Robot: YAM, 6 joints.
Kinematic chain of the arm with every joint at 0, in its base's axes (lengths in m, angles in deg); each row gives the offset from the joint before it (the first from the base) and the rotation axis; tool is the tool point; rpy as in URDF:
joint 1: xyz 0 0 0.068 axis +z
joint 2: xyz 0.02 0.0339 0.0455 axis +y
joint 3: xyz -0.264 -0.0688 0 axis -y
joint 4: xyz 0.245 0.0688 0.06 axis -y
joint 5: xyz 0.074 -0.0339 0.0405 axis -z
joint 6: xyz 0.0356 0 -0.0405 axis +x
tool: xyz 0 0 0 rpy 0 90 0
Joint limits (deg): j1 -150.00..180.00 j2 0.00..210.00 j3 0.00..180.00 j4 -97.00..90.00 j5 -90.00..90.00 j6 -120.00..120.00
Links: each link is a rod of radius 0.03 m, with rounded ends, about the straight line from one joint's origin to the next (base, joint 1, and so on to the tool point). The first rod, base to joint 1, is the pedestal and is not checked.
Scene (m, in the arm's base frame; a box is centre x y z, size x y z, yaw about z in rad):
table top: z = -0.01
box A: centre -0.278 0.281 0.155 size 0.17 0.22 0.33 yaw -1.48
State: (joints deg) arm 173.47 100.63 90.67 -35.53 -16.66 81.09
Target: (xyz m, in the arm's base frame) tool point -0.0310 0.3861 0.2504
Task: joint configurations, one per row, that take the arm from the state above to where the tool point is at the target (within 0.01 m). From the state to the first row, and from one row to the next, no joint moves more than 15 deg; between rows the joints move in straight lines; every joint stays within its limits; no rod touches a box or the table.
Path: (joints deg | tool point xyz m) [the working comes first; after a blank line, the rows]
Joints at the target: 93.73 103.05 83.10 -38.60 -9.41 81.09
Straight joint move there: touches box A.

1: 171.62 89.09 94.63 -36.36 -2.67 81.10 | -0.3445 0.0491 0.4047
2: 169.77 77.56 98.58 -37.19 11.32 81.11 | -0.2693 0.0557 0.4849
3: 167.92 66.02 102.54 -38.03 25.31 81.11 | -0.1729 0.0526 0.5459
4: 166.07 54.48 106.50 -38.86 39.30 81.12 | -0.0615 0.0385 0.5815
5: 164.21 42.94 110.45 -39.69 53.29 81.13 | 0.0566 0.0137 0.5871
6: 162.36 31.41 114.41 -40.52 67.28 81.14 | 0.1722 -0.0203 0.5608
7: 160.51 19.87 118.37 -41.36 81.27 81.14 | 0.2764 -0.0605 0.5034
8: 150.97 31.75 113.33 -40.96 68.32 81.14 | 0.1575 -0.0496 0.5603
9: 141.43 43.63 108.29 -40.57 55.36 81.13 | 0.0452 0.0014 0.5812
10: 131.89 55.52 103.25 -40.18 42.41 81.12 | -0.0425 0.0833 0.5660
11: 122.35 67.40 98.21 -39.78 29.45 81.11 | -0.0933 0.1800 0.5179
12: 112.81 79.28 93.17 -39.39 16.50 81.11 | -0.1039 0.2730 0.4434
13: 103.27 91.16 88.14 -39.00 3.54 81.10 | -0.0792 0.3456 0.3511
14: 93.73 103.05 83.10 -38.60 -9.41 81.09 | -0.0310 0.3861 0.2504

